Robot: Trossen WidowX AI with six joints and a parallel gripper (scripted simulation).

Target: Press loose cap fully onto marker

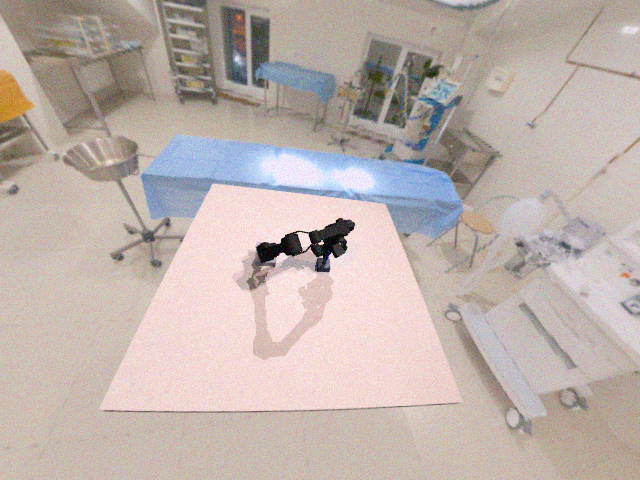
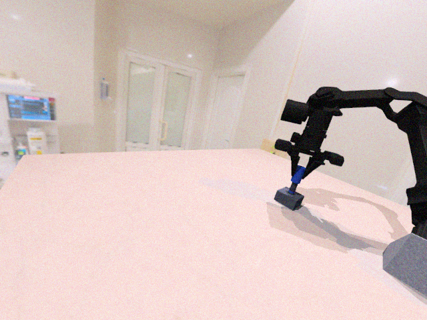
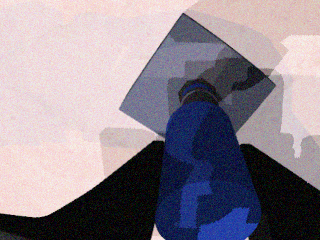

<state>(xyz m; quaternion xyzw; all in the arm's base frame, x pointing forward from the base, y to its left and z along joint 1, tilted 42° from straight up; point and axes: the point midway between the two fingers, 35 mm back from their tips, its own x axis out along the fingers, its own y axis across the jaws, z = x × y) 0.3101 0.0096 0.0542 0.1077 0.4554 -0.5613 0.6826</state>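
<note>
My gripper tip is 8 cm above the holder block. The rest, counted from my gripper tip: blue cap 1 cm above.
</note>
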